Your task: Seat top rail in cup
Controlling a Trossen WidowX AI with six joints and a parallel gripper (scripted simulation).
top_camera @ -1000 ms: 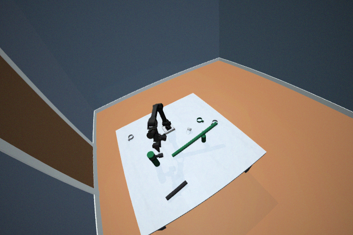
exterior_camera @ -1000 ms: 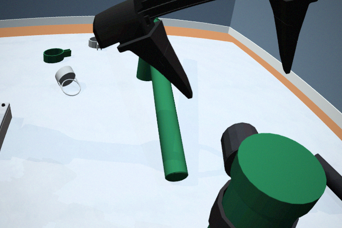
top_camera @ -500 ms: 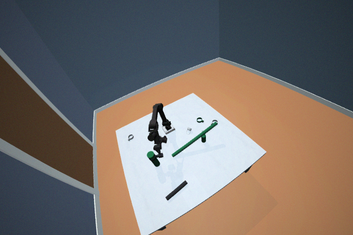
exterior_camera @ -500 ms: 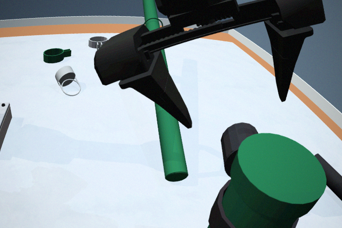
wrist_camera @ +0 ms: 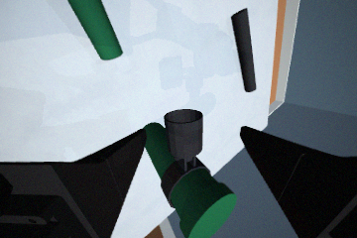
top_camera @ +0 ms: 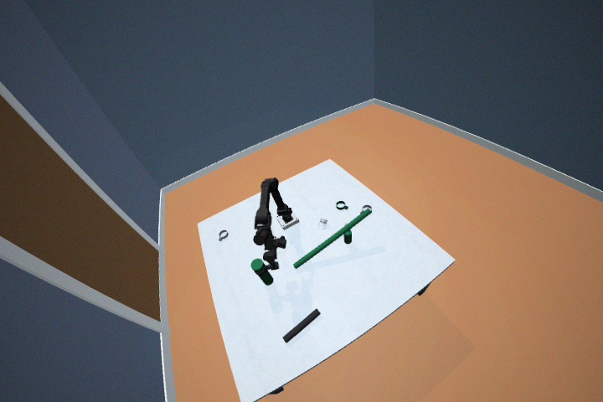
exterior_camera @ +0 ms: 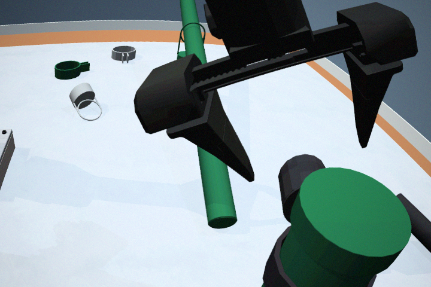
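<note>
The dark rail-end cup lies 20 mm to the right of my gripper tip, 20 mm below it and 10 mm behind it. Round my gripper tip: white loop cap 390 mm to the left, 170 mm behind, 160 mm below; black bar 300 mm ahead, 150 mm below, 50 mm to the right; small green post 450 mm to the left, 60 mm below, 30 mm ahead.
</note>
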